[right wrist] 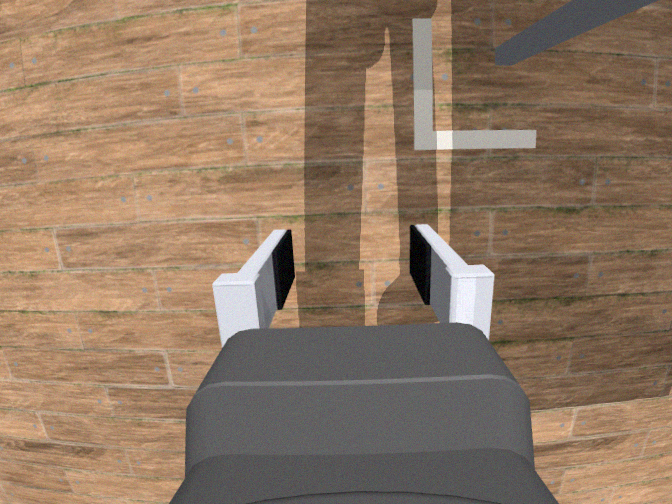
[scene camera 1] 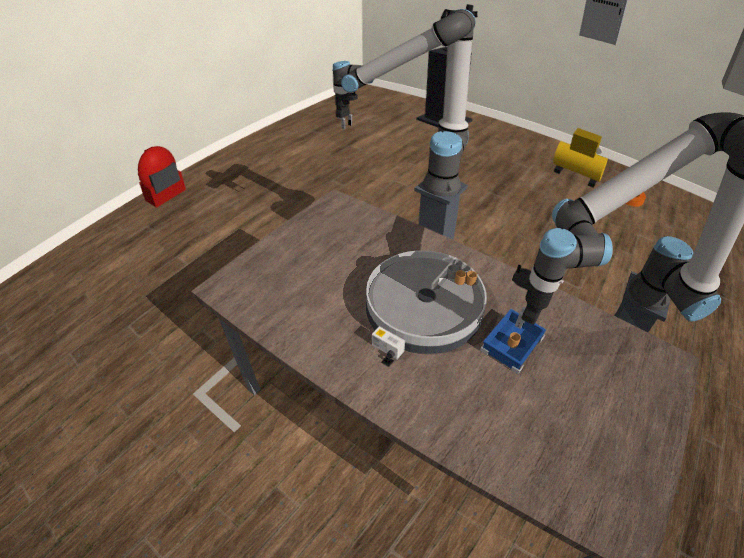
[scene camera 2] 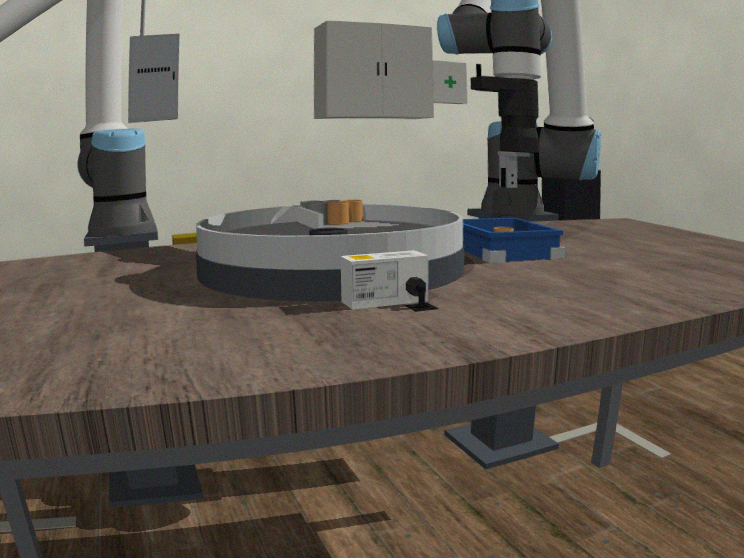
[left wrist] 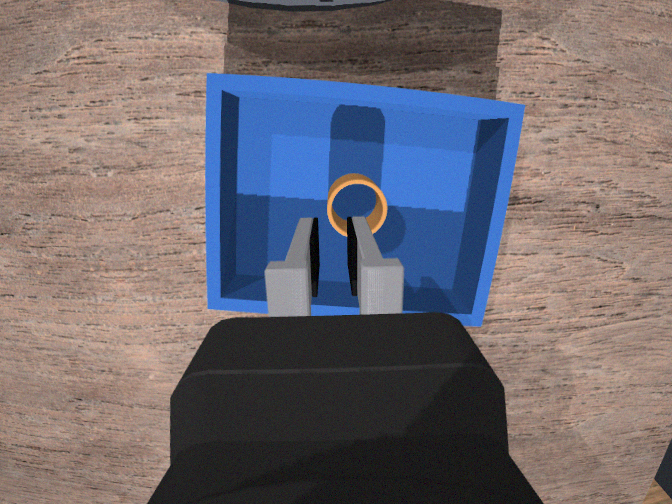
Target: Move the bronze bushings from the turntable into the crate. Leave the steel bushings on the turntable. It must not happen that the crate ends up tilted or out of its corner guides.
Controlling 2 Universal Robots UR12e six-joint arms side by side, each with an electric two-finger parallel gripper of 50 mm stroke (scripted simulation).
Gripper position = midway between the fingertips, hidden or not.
Observation:
I see my left gripper (scene camera 2: 508,187), my right gripper (right wrist: 351,251), a blue crate (scene camera 2: 524,243) and a bronze bushing (left wrist: 375,220).
The blue crate is seen too in scene camera 1 (scene camera 1: 529,333) and in the left wrist view (left wrist: 274,146). My left gripper shows as well in the left wrist view (left wrist: 333,241). The right wrist view misses the blue crate: it is out of frame.

